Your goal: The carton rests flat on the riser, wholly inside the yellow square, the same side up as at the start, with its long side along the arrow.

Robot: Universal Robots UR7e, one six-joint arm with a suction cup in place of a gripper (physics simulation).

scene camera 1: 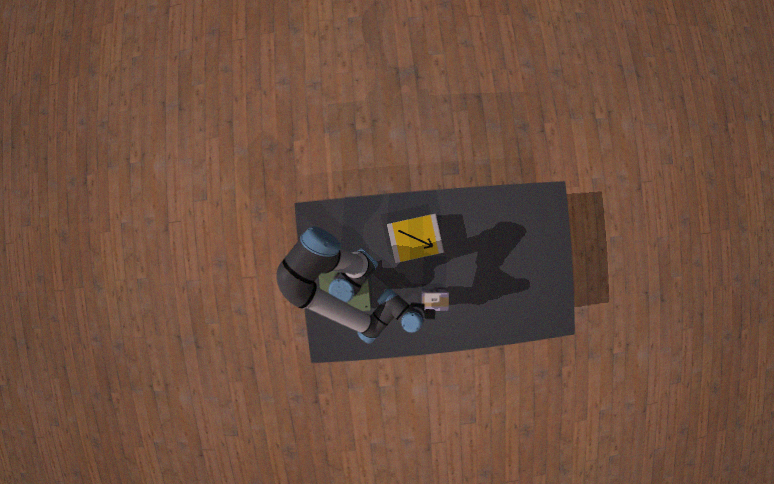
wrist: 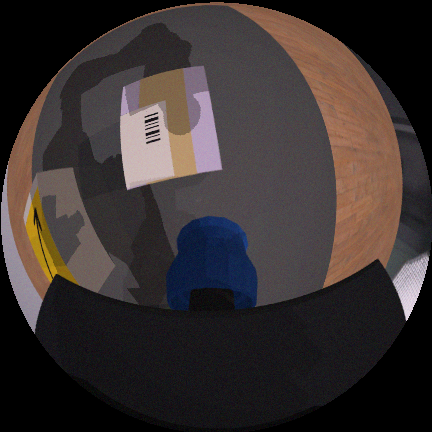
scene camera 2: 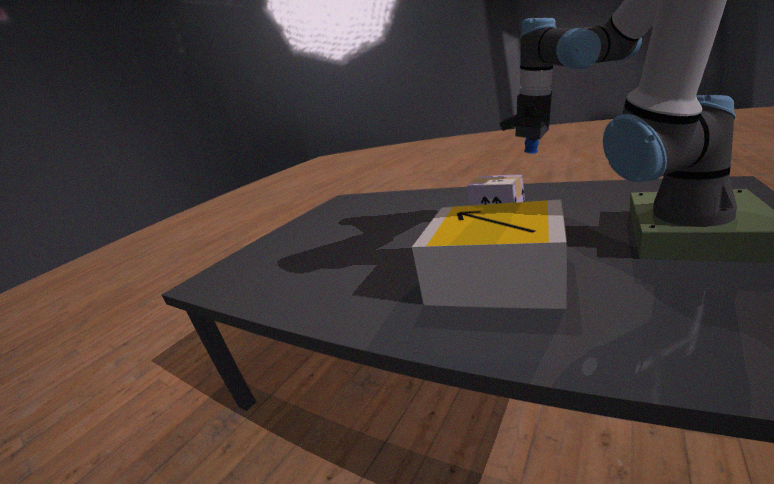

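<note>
The lilac carton [scene camera 1: 436,301] [scene camera 2: 492,192] [wrist: 150,160] lies flat on the table, apart from the riser, with its tape and barcode label on top. Dark arrows on its side point up in scene camera 2. Its long side runs roughly left to right in scene camera 1. The pale riser [scene camera 1: 394,242] [scene camera 2: 493,276] [wrist: 92,250] bears the yellow square [scene camera 1: 410,251] [scene camera 2: 456,234] [wrist: 54,260] with a slanting black arrow. My suction gripper, a blue cup [scene camera 2: 531,146] [wrist: 212,235], is open, holds nothing and hangs above and beside the carton. The cup is hidden in scene camera 1.
The dark table [scene camera 1: 530,199] [scene camera 2: 627,353] bears the riser, the carton and the green base plate [scene camera 1: 361,299] [scene camera 2: 702,245] of the arm. The riser stands taller than the table top around it. Shadows of the arm cross the table.
</note>
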